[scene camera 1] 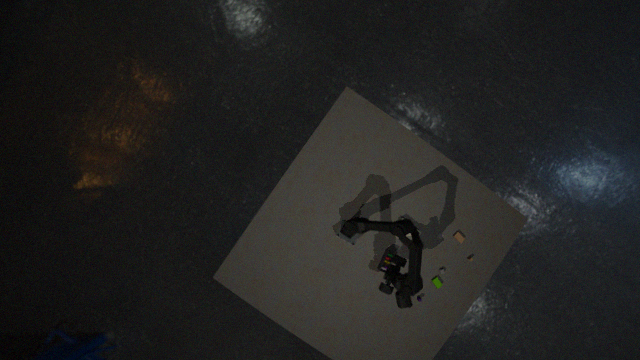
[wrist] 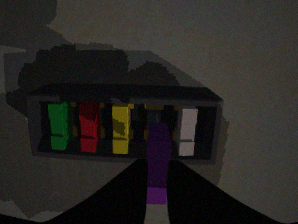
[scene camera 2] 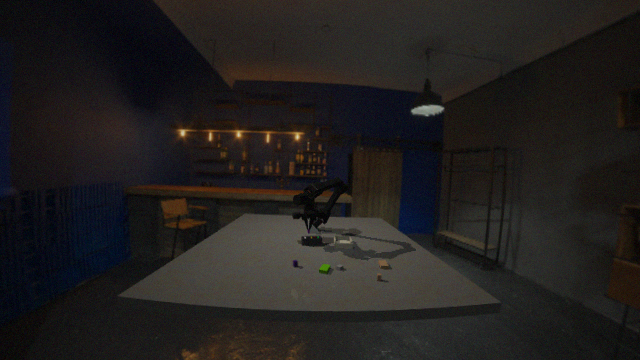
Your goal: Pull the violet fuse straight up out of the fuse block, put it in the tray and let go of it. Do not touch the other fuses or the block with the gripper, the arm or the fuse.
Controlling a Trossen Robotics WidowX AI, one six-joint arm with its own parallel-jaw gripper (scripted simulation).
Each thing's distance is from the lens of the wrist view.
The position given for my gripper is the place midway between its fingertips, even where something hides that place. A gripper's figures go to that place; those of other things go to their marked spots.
my gripper (wrist: 157,169): 0.10 m
yellow fuse (wrist: 120,111): 0.14 m
